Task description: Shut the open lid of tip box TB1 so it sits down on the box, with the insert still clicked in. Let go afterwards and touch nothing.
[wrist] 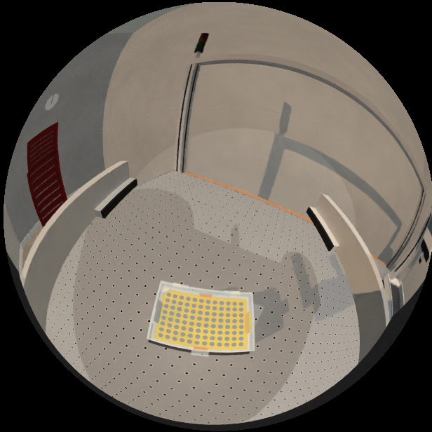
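Note:
Tip box TB1 (202,325) stands on the perforated table at the lower middle of the wrist view; no label is legible. Its clear lid (252,305) lies flat over the box, with its front tab (200,353) hanging at the near edge. The yellow insert (186,315) with rows of round holes shows pale through the lid and looks level inside the box. Its clips are partly veiled by the lid. My gripper (227,182) is open and empty, its fingers wide apart above and beyond the box, clear of the lid.
The perforated table top (150,255) extends around the box, with shadows across it. An orange strip (245,193) runs along its far edge. A dark red slatted object (45,170) is at the left, and a signal light (201,43) is at the top.

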